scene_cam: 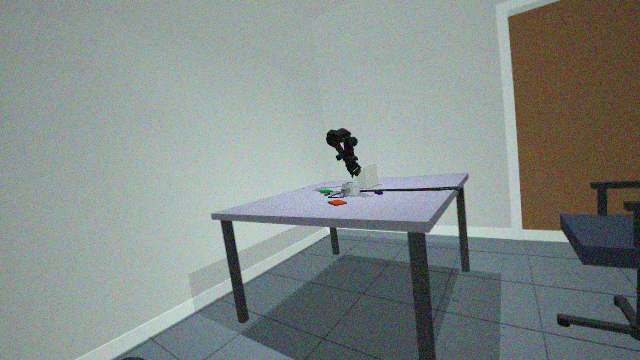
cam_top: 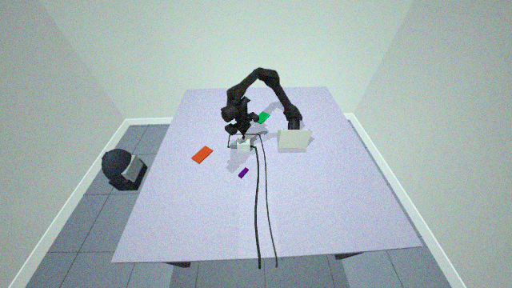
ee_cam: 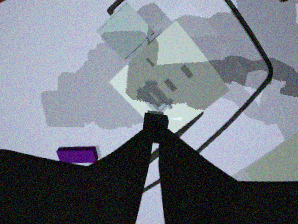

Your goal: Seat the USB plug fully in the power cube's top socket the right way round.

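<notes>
Right now my gripper tip is 2 cm above the dark USB plug. Also, from my gripper tip: purple block (16 cm to the left, 13 cm below, 2 cm ahead); socket plate (7 cm below); brown piece (20 cm to the right, 13 cm below, 3 cm behind).
</notes>
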